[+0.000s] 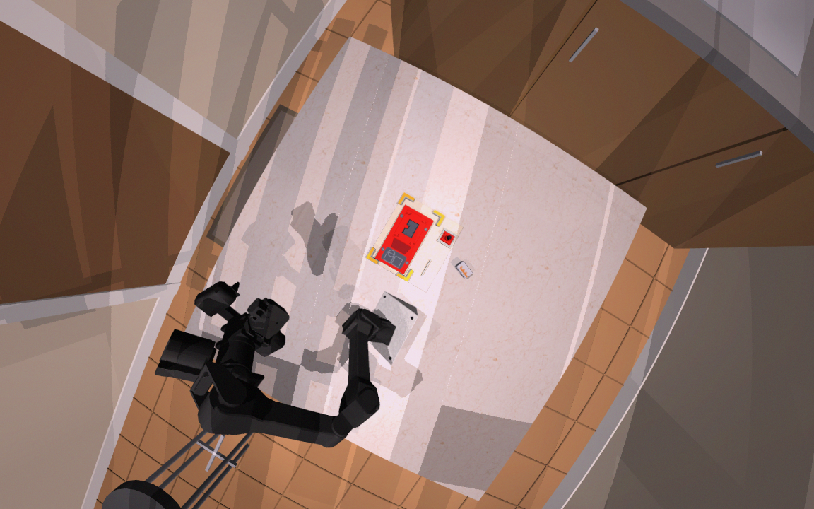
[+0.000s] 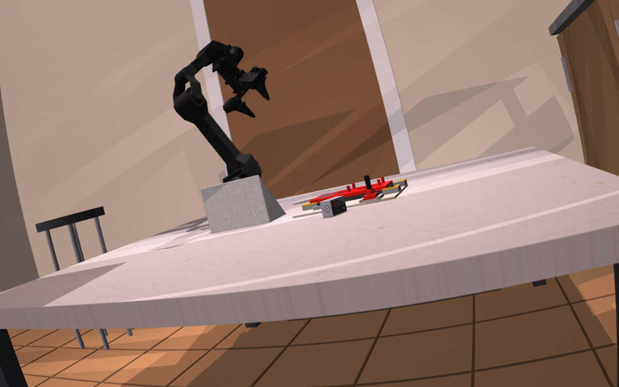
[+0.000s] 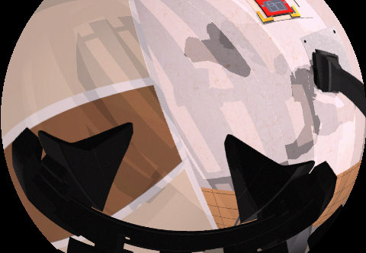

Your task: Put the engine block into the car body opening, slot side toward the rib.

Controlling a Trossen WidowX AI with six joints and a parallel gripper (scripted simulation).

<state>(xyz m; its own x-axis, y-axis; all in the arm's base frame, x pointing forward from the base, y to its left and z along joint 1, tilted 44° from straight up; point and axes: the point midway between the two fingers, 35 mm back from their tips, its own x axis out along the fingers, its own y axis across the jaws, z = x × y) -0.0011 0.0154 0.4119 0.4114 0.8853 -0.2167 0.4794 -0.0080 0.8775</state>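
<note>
Right now my gripper tip is 48 cm to the left of the engine block, 31 cm above it and 23 cm short of it.
</note>
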